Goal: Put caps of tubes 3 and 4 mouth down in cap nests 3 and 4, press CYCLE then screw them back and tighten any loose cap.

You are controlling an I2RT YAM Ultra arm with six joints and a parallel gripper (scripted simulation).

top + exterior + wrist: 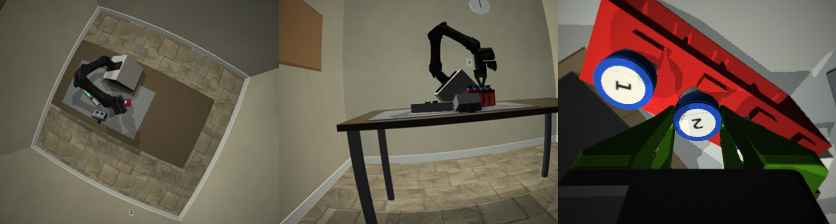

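My gripper is now right at the cap 2. Also, from my hand: cap 1: 5 cm to the left, 2 cm behind; cap 3: 5 cm to the right, 2 cm ahead; cap 4: 10 cm to the right, 4 cm ahead.
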